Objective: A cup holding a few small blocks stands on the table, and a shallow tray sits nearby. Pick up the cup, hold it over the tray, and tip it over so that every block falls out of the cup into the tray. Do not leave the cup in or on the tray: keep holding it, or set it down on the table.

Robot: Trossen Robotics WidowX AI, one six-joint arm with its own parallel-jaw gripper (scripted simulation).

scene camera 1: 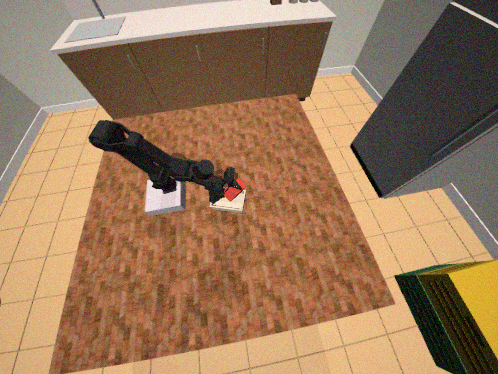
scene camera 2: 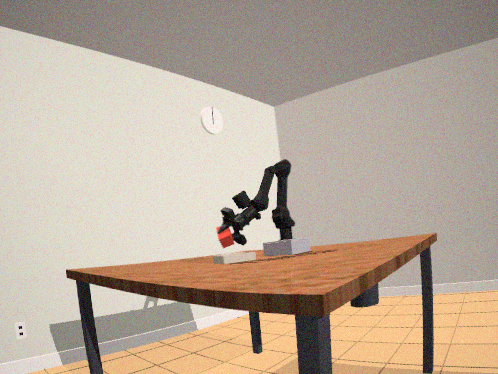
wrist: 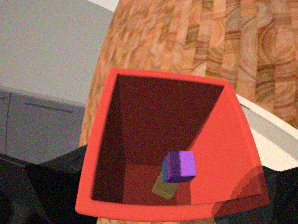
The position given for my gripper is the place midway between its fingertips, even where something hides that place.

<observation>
I see my gripper (wrist: 157, 142), a red square cup (wrist: 143, 115) and a purple block (wrist: 179, 166).
Scene camera 2 does not show the purple block, which is hidden by the red square cup.
</observation>
